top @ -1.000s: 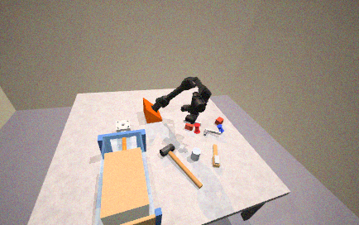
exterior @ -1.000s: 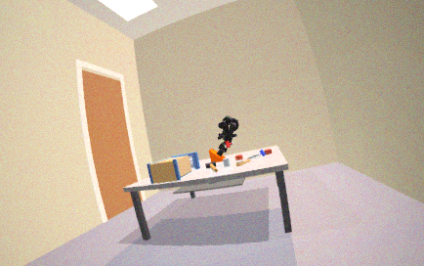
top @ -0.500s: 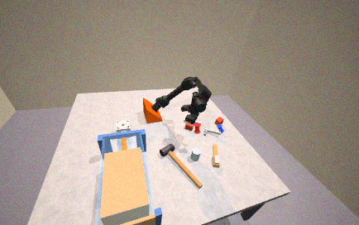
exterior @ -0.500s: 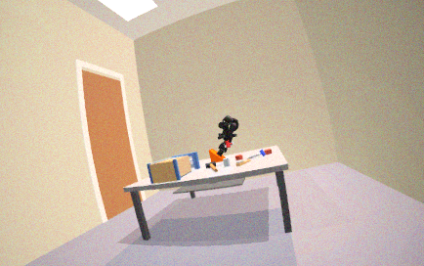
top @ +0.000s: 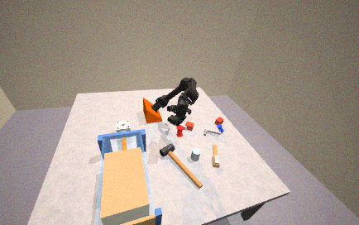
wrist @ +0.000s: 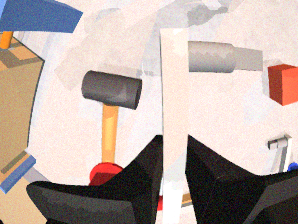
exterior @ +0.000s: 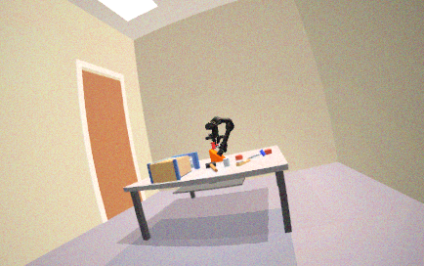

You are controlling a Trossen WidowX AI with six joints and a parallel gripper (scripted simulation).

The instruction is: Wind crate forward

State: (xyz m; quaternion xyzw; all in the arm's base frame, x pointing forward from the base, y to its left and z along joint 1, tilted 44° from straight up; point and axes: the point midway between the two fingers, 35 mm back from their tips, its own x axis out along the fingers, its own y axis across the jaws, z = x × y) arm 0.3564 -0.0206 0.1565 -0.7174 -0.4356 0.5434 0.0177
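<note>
Now: gripper tip 60 mm short of the red grip and 20 mm below it. From my gripper tip the other things lie so: wooden brush (230 mm to the left, 170 mm ahead, 150 mm below); frame (340 mm to the right, 70 mm below, 10 mm behind); red-handled winch handle (10 mm ahead, 10 mm above).
</note>
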